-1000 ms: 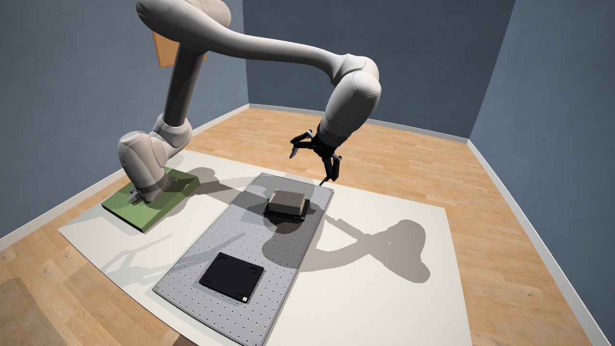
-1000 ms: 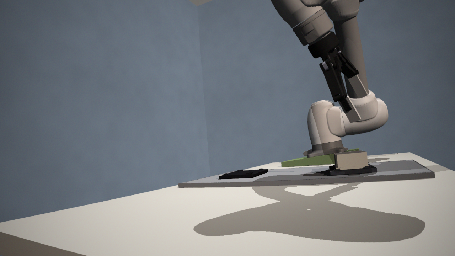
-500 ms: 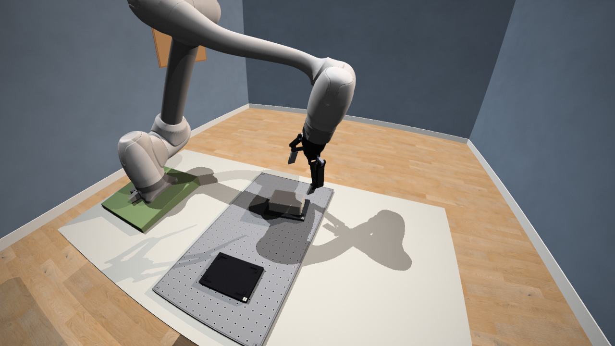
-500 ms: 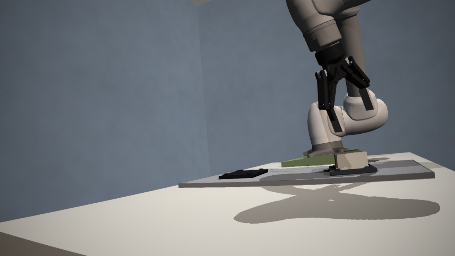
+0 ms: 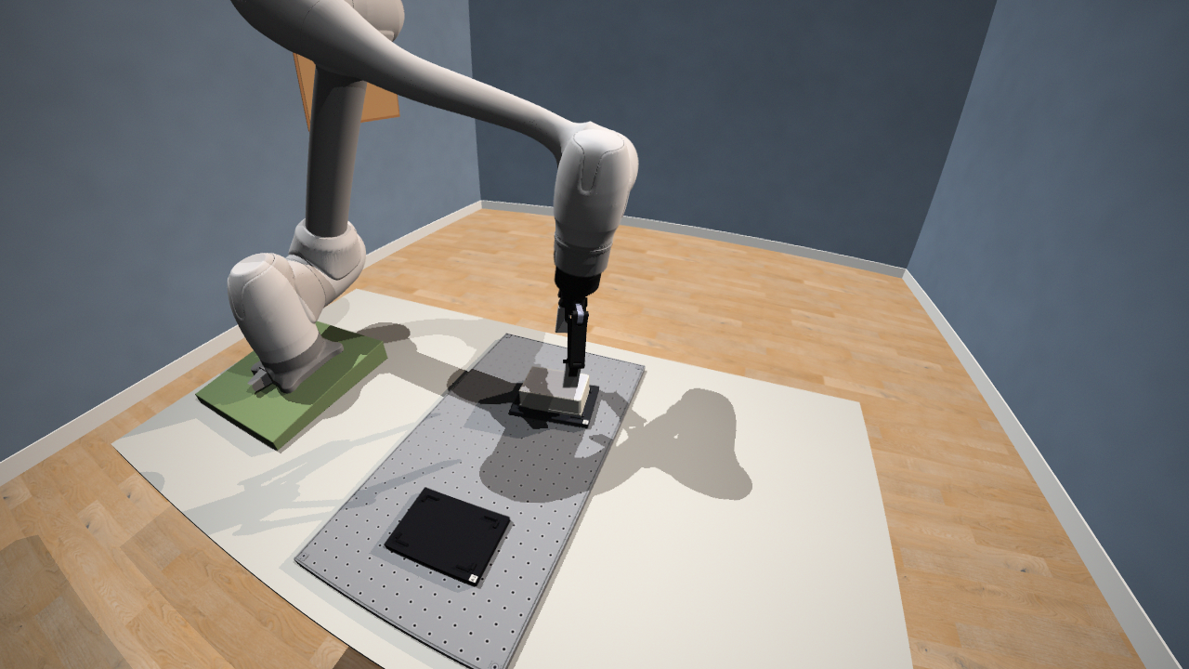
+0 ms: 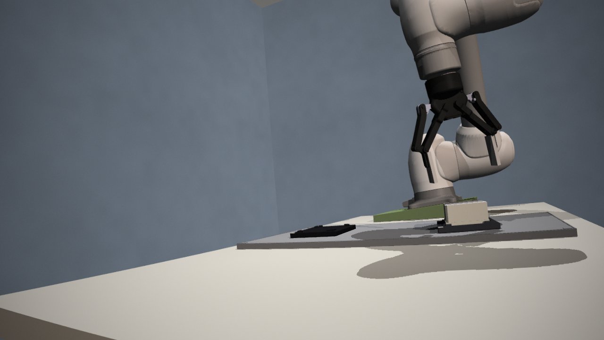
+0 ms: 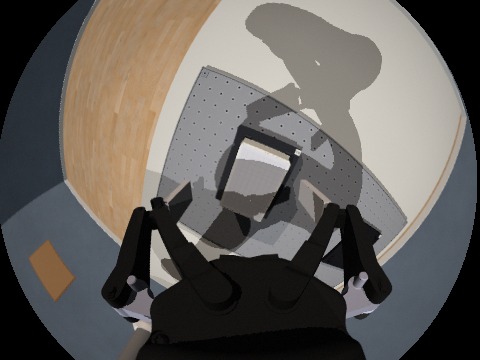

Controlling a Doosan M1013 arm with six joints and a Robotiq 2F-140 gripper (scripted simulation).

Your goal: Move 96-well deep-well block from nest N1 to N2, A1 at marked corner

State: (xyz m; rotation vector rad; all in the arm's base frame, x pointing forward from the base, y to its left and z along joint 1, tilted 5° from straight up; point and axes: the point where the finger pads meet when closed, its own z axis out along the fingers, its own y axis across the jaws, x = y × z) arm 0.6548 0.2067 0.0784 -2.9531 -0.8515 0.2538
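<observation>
The 96-well deep-well block lies 9 cm below my hand, 2 cm behind it and 1 cm to the right of it. The rest, counted from my hand: white corner mark: 41 cm to the right, 11 cm below, 5 cm ahead.
</observation>
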